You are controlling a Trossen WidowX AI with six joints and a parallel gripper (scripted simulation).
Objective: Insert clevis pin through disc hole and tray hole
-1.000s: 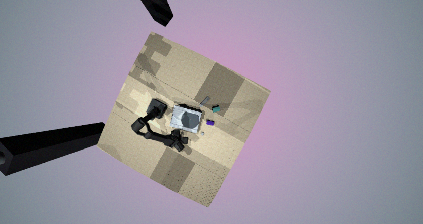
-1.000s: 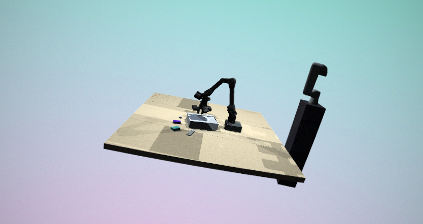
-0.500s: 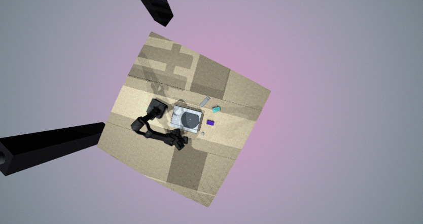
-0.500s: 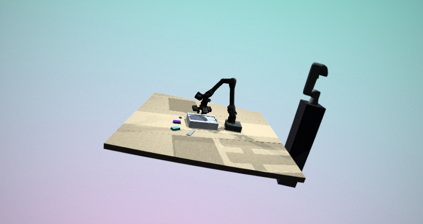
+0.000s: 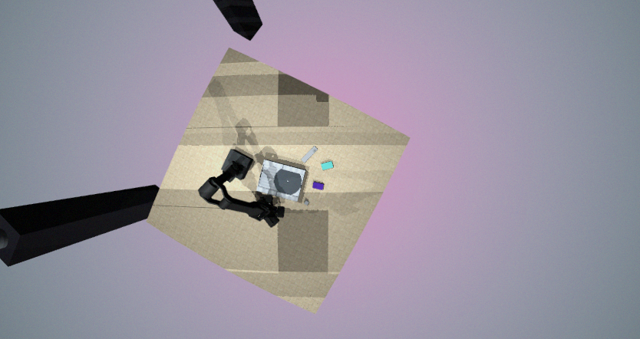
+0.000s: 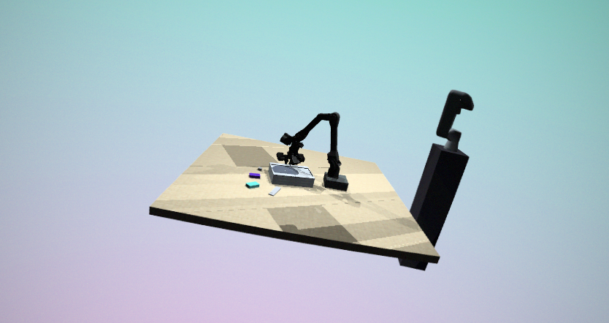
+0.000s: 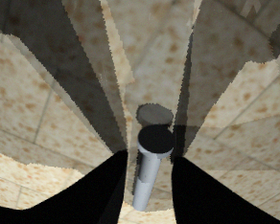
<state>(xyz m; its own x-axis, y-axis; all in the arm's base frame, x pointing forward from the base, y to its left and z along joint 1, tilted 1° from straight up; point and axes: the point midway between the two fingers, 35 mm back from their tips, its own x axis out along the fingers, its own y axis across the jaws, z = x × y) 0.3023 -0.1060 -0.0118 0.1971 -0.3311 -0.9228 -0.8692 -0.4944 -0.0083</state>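
Now: the dark aluminium disc 20 mm behind my gripper tip, 230 mm to the left of it and 50 mm above it. Also, from my gripper tip: steel clevis pin 10 mm to the right; then small grey piece 150 mm ahead, 170 mm to the left, 10 mm above; then steel tray 50 mm behind, 210 mm to the left, 40 mm above.
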